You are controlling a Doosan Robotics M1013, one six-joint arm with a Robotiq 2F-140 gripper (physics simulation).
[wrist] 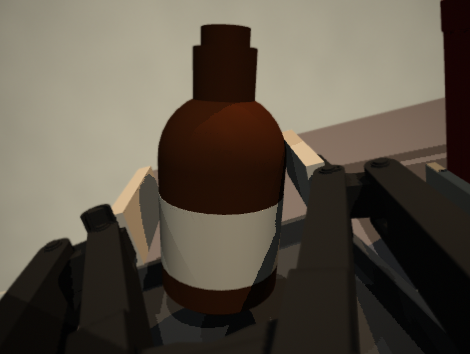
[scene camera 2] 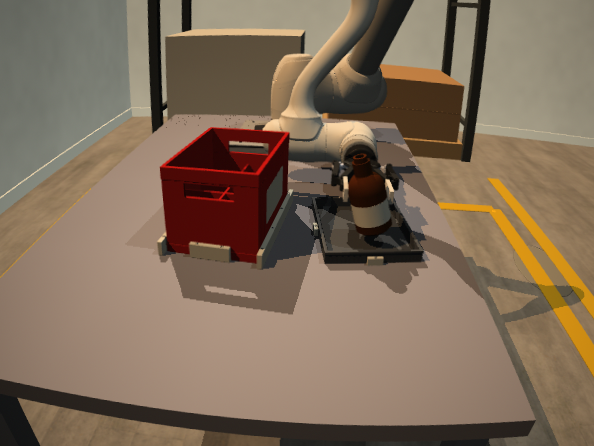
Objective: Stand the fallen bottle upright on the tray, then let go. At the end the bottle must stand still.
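Note:
The brown bottle with a pale label is neck up and close to upright, leaning a little in the scene view. It is over the right part of the dark, low-rimmed tray. A dark shadow shows under its base, which looks slightly above the tray floor; whether they touch is hard to tell. My gripper is shut on the bottle, with one pale finger pad on each side of its body. The arm reaches in from behind the bottle.
A red crate stands left of the tray in the scene view, between pale corner blocks and a rail. Small blocks sit against the tray's outer sides. The table extends toward the camera. Large boxes stand behind the table.

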